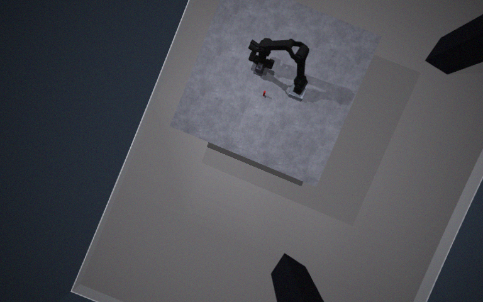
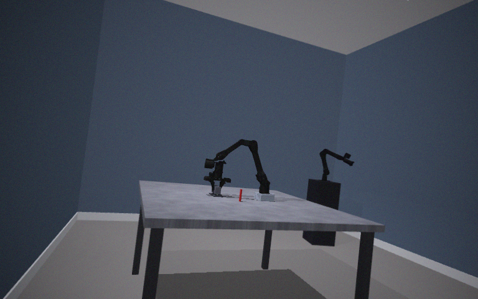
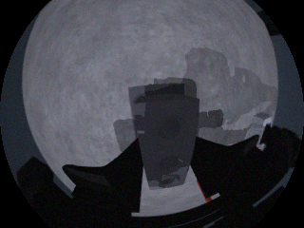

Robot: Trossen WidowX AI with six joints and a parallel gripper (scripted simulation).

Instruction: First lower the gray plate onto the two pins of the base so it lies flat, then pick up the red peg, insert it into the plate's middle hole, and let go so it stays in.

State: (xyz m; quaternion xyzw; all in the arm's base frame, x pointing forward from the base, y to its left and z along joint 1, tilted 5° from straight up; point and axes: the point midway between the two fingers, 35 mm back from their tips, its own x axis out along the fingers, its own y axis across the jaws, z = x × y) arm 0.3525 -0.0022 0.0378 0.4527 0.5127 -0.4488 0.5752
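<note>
The gray plate lies 20 mm above my gripper tip. Also, from my gripper tip: red peg: 150 mm behind, 170 mm to the left, 10 mm above; then dark base: 20 mm below.
</note>
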